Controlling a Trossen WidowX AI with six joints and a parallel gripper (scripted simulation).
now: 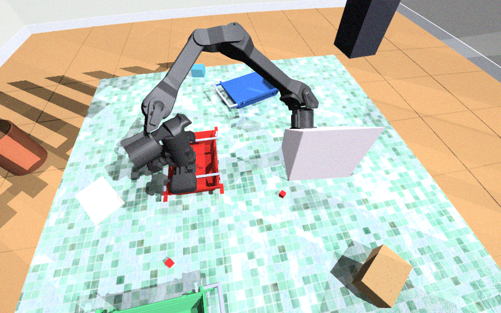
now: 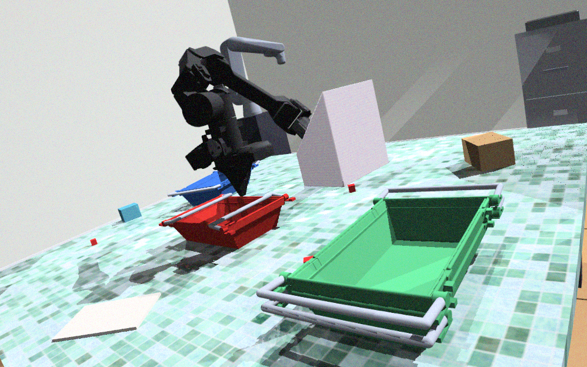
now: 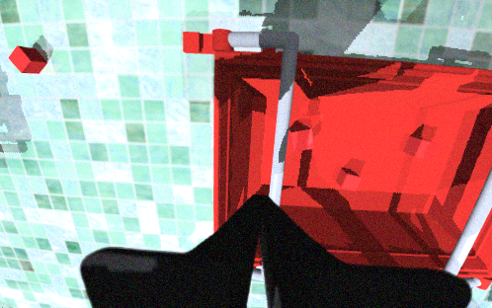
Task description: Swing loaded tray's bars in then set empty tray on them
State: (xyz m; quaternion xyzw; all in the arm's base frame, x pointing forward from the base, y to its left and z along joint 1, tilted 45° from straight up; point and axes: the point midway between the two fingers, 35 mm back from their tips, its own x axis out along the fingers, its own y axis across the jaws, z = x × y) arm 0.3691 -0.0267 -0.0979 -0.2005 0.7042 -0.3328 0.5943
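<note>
Right now my gripper tip is 320 mm past the blue tray, 420 mm to the left of it and 50 mm above it. The rest, counted from my gripper tip: tan box 420 mm behind, 400 mm to the left, 60 mm below; flat white plate 320 mm ahead, 50 mm to the right, 90 mm below; cyan cube 110 mm behind, 660 mm to the right, 70 mm below.
</note>
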